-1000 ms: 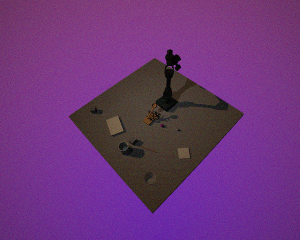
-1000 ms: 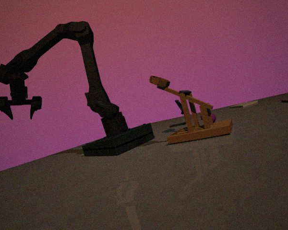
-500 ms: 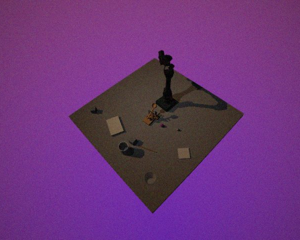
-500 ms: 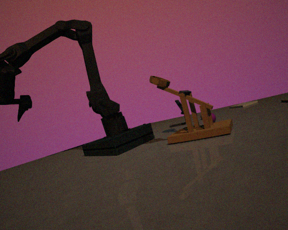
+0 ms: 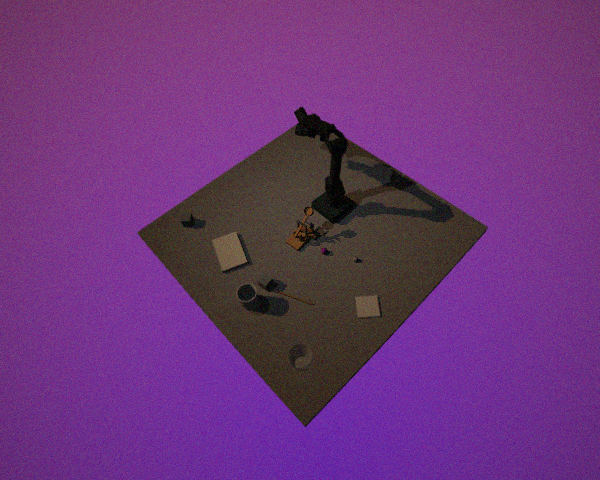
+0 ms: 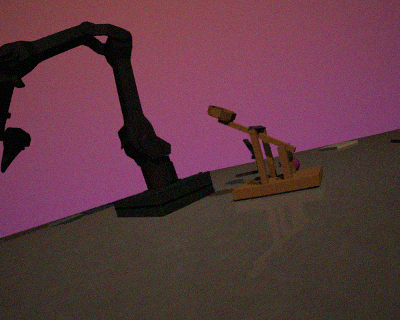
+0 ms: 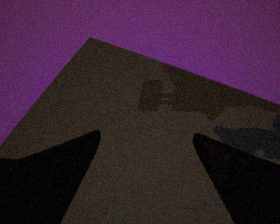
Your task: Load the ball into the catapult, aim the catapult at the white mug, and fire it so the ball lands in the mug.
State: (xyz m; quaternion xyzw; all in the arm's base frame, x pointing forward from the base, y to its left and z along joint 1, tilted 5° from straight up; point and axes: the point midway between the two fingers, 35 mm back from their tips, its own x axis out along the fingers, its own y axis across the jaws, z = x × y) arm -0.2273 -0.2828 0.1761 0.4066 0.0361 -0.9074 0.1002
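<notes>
My gripper tip is 490 mm short of the orange wooden catapult, 270 mm to the right of it and 90 mm above it. Round my gripper tip: ball (530 mm ahead, 400 mm to the left, 150 mm below); flat box (780 mm ahead, 160 mm below, 10 mm to the left); thin stick (800 mm ahead, 420 mm to the left, 160 mm below).
</notes>
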